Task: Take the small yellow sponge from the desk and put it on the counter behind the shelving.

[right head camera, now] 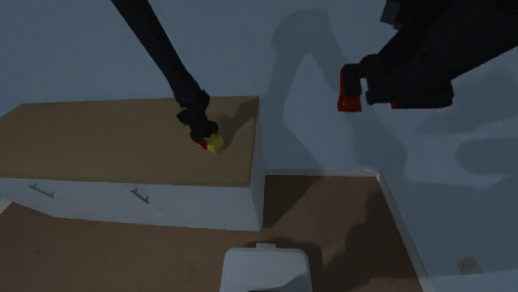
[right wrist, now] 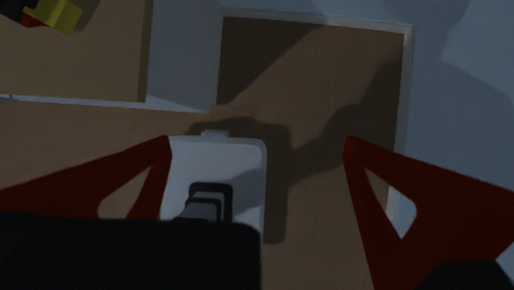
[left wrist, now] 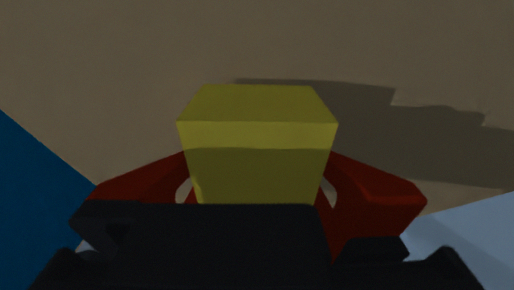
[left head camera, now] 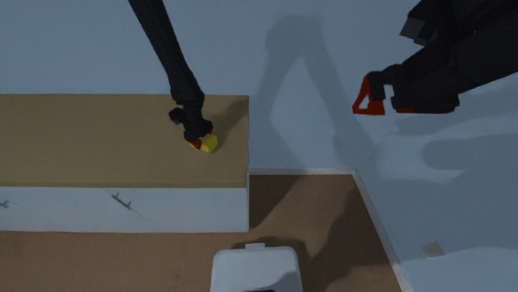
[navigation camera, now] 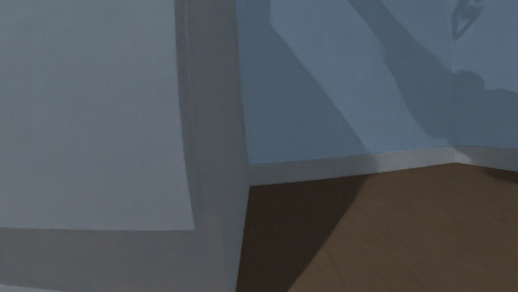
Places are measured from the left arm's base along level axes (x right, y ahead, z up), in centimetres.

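Where they show: left gripper, between the fingertips: (left wrist: 256, 144); right gripper, between the fingertips: (right head camera: 365, 106) (right wrist: 257, 145) (left head camera: 375, 109).
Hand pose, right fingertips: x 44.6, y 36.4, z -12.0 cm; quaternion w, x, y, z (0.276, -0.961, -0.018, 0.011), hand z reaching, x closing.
Note:
After its pixels a point has its place.
The yellow sponge (left head camera: 209, 143) {z -43.7, x 3.8, y 57.1 cm} (right head camera: 215, 143) {z -43.9, x 4.1, y 57.3 cm} (left wrist: 257, 135) {z -43.8, x -3.6, y 62.4 cm} (right wrist: 67, 19) {z -45.8, x 4.7, y 58.0 cm} is a small block held between the red fingers of my left gripper (left head camera: 202, 138) {z -48.2, x -0.3, y 60.8 cm} (right head camera: 208, 138) {z -48.2, x -0.3, y 60.8 cm} (left wrist: 256, 144) {z -48.2, x -0.3, y 60.8 cm}. It is over the right part of the tan counter top (left head camera: 90, 140) {z -50.0, x -52.2, y 66.1 cm} (right head camera: 100, 140) {z -50.0, x -61.5, y 66.9 cm} (left wrist: 125, 50) {z -50.0, x -9.2, y 56.1 cm} (right wrist: 100, 60) {z -50.0, x 9.6, y 50.8 cm}, with its shadow close by; whether it touches the surface cannot be told. My right gripper (left head camera: 390, 111) (right head camera: 375, 107) {z -12.0, x 44.6, y 36.4 cm} (right wrist: 257, 145) {z -12.0, x 44.6, y 36.4 cm} is wide open and empty, off to the right of the counter. The desk and the shelving cannot be made out.
The counter's white cabinet (left head camera: 175, 210) {z -83.0, x -19.6, y 45.6 cm} (right head camera: 215, 205) {z -79.5, x -2.9, y 45.0 cm} (navigation camera: 90, 125) {z -117.2, x 10.8, y 44.6 cm} has bar handles. The robot's white base (left head camera: 255, 270) {z -115.0, x 22.1, y 20.1 cm} (right head camera: 265, 270) {z -115.0, x 22.6, y 20.2 cm} (right wrist: 215, 160) {z -115.0, x 24.1, y 21.5 cm} stands in front. A blue wall (left head camera: 310, 100) {z -53.8, x 60.1, y 102.0 cm} (navigation camera: 310, 125) {z -117.1, x 48.9, y 102.4 cm} rises behind, with another at the right. A dark blue surface (left wrist: 30, 200) {z -88.5, x 7.7, y -66.8 cm} shows in the left wrist view.

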